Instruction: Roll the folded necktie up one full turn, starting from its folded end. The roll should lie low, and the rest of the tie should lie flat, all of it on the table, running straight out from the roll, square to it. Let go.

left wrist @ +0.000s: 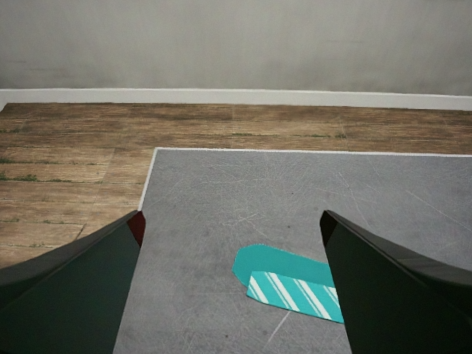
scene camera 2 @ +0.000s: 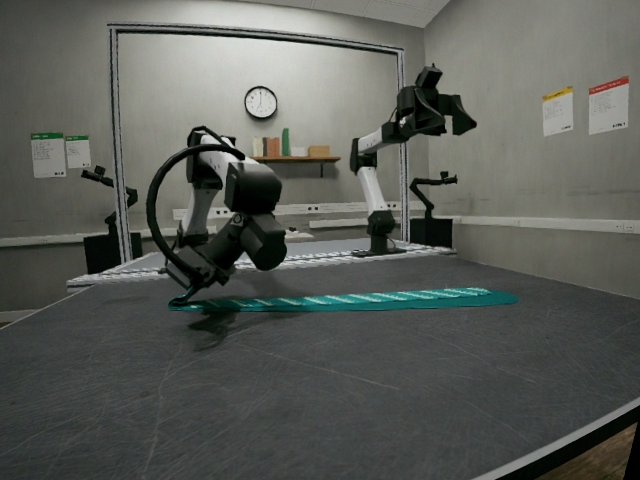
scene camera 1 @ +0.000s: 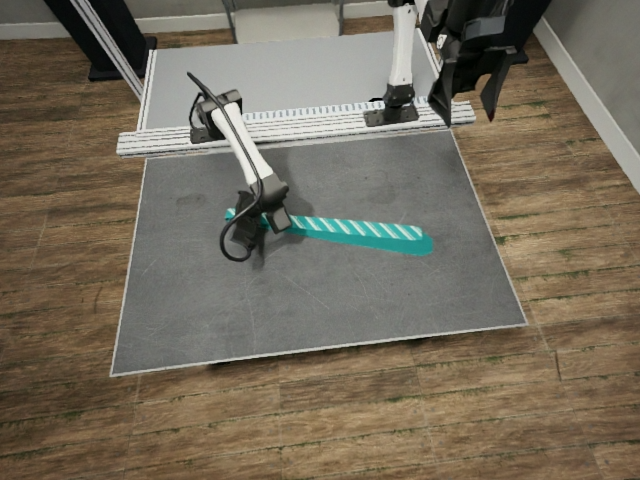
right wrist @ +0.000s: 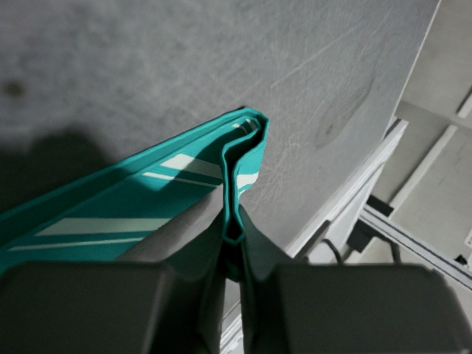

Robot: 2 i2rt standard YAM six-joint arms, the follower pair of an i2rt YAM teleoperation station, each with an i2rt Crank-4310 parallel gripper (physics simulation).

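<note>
The teal necktie with white stripes point(scene camera 1: 356, 227) point(scene camera 2: 361, 299) point(left wrist: 295, 295) point(right wrist: 100, 225) lies lengthwise on the table point(scene camera 1: 330, 310), its striped layer on a wider plain teal layer. At the left of both scene views its folded end is bent up and back over the tie. My right gripper point(right wrist: 233, 209) point(scene camera 2: 193, 291) is shut on that folded end and holds it tilted, just above the tie; the right arm hides part of it in scene camera 1. My left gripper point(scene camera 1: 467, 116) point(scene camera 2: 457, 129) point(left wrist: 232, 214) is open and empty, high above the back right of the table.
The white mounting rail point(scene camera 1: 305, 129) runs along the back of the table. The right arm's black cable point(scene camera 1: 222, 242) point(scene camera 2: 149, 201) loops beside its wrist. A metal frame point(scene camera 2: 112, 103) stands behind the arms, and a wall shelf point(scene camera 2: 299, 159) hangs farther back.
</note>
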